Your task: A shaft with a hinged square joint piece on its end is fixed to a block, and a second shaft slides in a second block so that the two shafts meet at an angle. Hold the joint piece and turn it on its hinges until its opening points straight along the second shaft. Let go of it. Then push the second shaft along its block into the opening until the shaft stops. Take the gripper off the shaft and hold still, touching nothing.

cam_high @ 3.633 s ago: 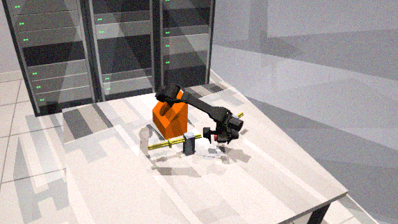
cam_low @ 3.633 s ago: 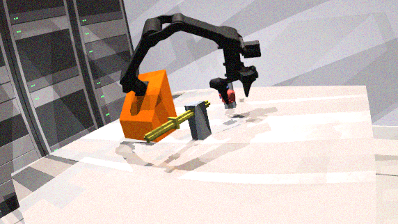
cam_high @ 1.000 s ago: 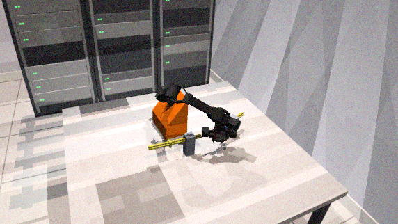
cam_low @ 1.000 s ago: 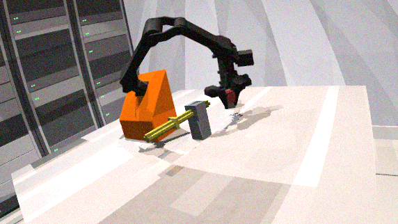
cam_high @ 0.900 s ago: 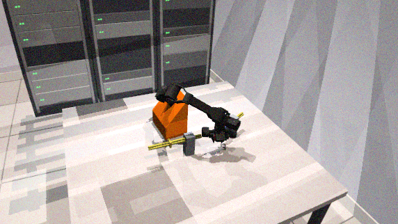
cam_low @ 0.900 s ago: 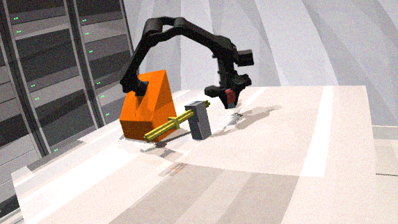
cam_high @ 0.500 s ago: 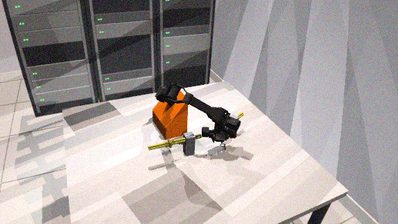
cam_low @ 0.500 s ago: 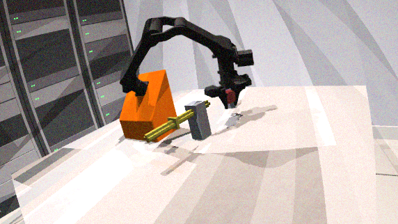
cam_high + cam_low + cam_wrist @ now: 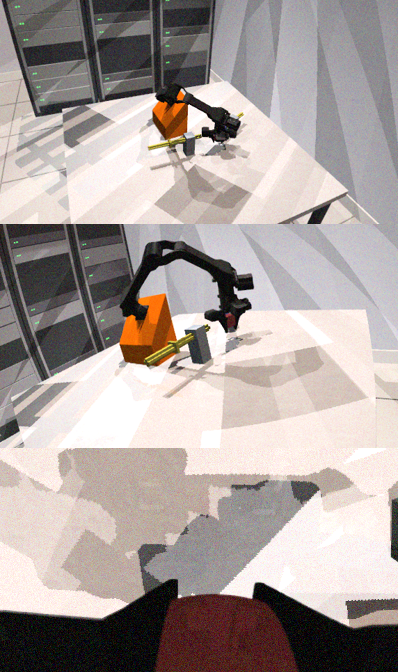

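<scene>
Now: the red joint piece 10 mm behind my gripper tip and 40 mm above it.
</scene>
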